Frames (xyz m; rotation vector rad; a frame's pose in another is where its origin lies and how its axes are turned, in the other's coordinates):
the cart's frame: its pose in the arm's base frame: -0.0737 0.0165 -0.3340 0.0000 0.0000 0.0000
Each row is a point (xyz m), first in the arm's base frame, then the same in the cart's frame.
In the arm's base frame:
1: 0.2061 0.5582 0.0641
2: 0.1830 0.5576 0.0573
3: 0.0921 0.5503 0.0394
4: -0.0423 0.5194 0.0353
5: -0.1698 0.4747 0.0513
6: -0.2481 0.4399 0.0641
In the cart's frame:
1: 0.2798 0.5417 0.3981
2: 0.2567 0.5411 0.3913
3: 0.1658 0.5338 0.3734
4: 0.0314 0.5029 0.3693
5: -0.0961 0.4582 0.3853
6: -0.1744 0.4234 0.3981

